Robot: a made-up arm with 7 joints. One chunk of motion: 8 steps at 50 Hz.
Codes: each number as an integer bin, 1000 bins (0 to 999) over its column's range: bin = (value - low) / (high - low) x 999, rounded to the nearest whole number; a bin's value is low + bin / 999 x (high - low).
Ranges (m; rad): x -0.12..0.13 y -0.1..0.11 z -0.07..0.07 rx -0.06..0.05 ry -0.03..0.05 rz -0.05..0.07
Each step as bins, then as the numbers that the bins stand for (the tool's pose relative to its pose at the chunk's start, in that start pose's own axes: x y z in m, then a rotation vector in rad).
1 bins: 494 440 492 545 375 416
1 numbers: 0.0036 -0.0075 -0.0011 0.0000 0.0000 0.0000
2 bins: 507 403 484 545 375 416
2 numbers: 0.0069 -0.0153 -0.0022 0.0000 0.0000 0.0000
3 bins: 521 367 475 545 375 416
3 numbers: 0.0104 -0.0229 -0.0034 0.0000 0.0000 0.0000
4 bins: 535 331 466 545 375 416
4 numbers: 0.0139 -0.0304 -0.0047 0.0000 0.0000 0.0000
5 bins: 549 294 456 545 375 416
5 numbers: 0.0174 -0.0382 -0.0061 0.0000 0.0000 0.0000
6 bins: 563 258 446 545 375 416
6 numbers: 0.0209 -0.0458 -0.0075 0.0000 0.0000 0.0000
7 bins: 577 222 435 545 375 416
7 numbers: 0.0244 -0.0533 -0.0090 0.0000 0.0000 0.0000
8 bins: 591 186 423 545 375 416
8 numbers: 0.0279 -0.0609 -0.0107 0.0000 0.0000 0.0000
